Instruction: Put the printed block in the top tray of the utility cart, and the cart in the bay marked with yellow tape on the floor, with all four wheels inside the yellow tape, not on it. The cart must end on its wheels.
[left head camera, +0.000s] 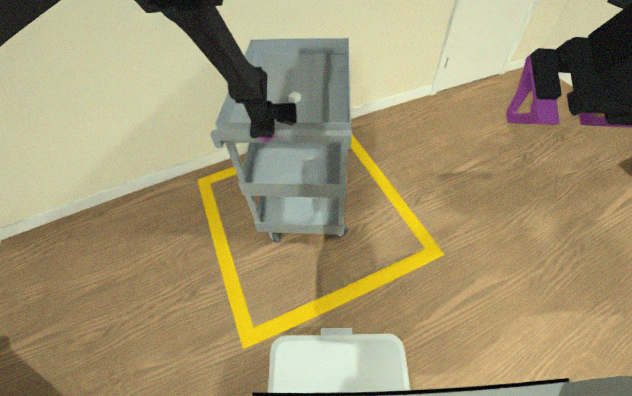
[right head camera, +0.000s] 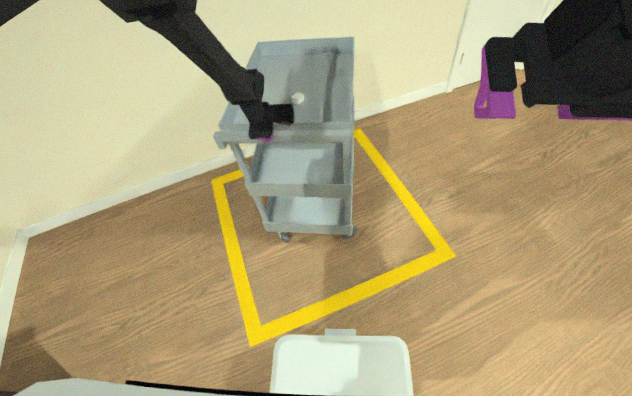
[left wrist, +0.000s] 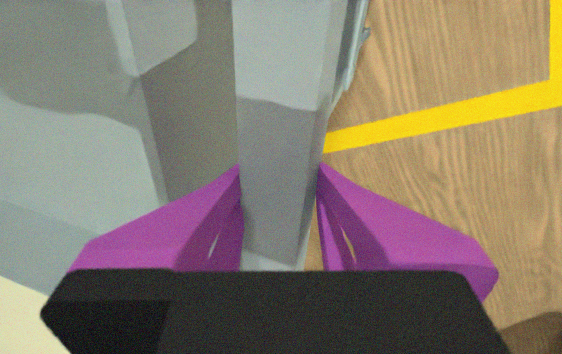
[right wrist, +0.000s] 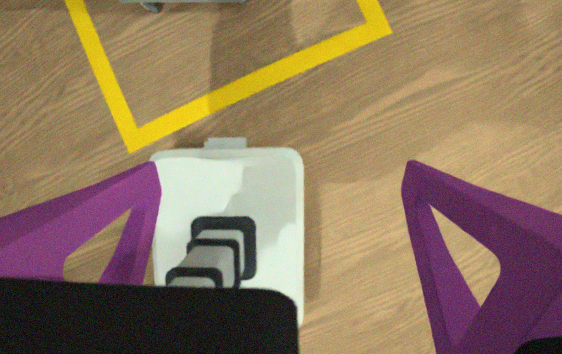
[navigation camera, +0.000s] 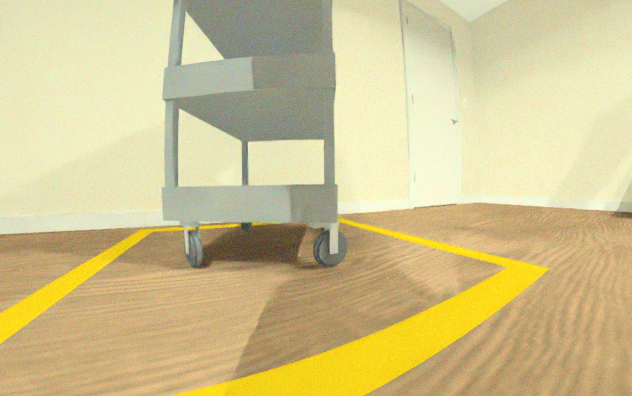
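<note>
The grey utility cart (left head camera: 295, 190) (right head camera: 300, 190) (left wrist: 277, 130) (navigation camera: 250, 205) stands upright. Its two near wheels are inside the yellow tape (left head camera: 341, 295) (right head camera: 350, 295) (left wrist: 440, 117) (right wrist: 255, 82) (navigation camera: 380, 352). One far wheel shows close to the back tape, its exact place unclear; the other is hidden. The small white block (left head camera: 294, 97) (right head camera: 298, 97) lies in the top tray. My left gripper (left head camera: 265, 137) (right head camera: 264, 137) (left wrist: 280, 175) is shut on the near end rim of the cart's top tray. My right gripper (left head camera: 569, 120) (right head camera: 537, 112) (right wrist: 281, 175) is open and empty, right of the cart.
A cream wall (left head camera: 100, 100) (right head camera: 100, 125) (navigation camera: 75, 100) with a white baseboard runs behind the cart. A white door (left head camera: 480, 45) (navigation camera: 432, 110) is at the right. A white rounded box-like body (left head camera: 340, 365) (right head camera: 342, 365) (right wrist: 200, 185) is near the front tape.
</note>
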